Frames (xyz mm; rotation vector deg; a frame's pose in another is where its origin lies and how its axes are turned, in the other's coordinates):
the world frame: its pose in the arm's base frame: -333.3 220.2 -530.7 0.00 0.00 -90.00
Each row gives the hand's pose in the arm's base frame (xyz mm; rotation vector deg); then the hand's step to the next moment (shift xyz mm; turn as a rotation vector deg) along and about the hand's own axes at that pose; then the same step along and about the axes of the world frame.
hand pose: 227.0 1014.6 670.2 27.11 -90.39 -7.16
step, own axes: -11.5 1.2 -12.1 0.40 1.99 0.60
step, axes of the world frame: -7.9 11.4 -9.3 -1.53 -1.02 1.05
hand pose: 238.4 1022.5 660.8 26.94 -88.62 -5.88
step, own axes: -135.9 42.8 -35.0 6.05 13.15 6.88
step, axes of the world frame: -94.9 19.0 -110.3 -8.23 -9.45 9.99
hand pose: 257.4 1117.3 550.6 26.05 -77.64 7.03
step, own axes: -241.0 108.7 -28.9 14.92 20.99 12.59
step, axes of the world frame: -151.6 -64.6 -208.7 -11.61 -15.37 21.23
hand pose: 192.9 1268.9 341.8 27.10 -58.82 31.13
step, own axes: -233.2 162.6 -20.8 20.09 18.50 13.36
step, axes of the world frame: -91.8 -183.1 -198.2 -10.25 -12.21 25.89
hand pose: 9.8 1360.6 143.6 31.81 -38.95 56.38
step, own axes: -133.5 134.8 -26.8 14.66 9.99 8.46
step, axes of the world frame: -4.5 -163.4 -100.0 -6.80 -5.47 17.61
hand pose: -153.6 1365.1 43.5 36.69 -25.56 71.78
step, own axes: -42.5 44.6 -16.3 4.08 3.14 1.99
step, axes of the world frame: 12.1 -54.8 -30.2 -2.20 -1.88 4.70
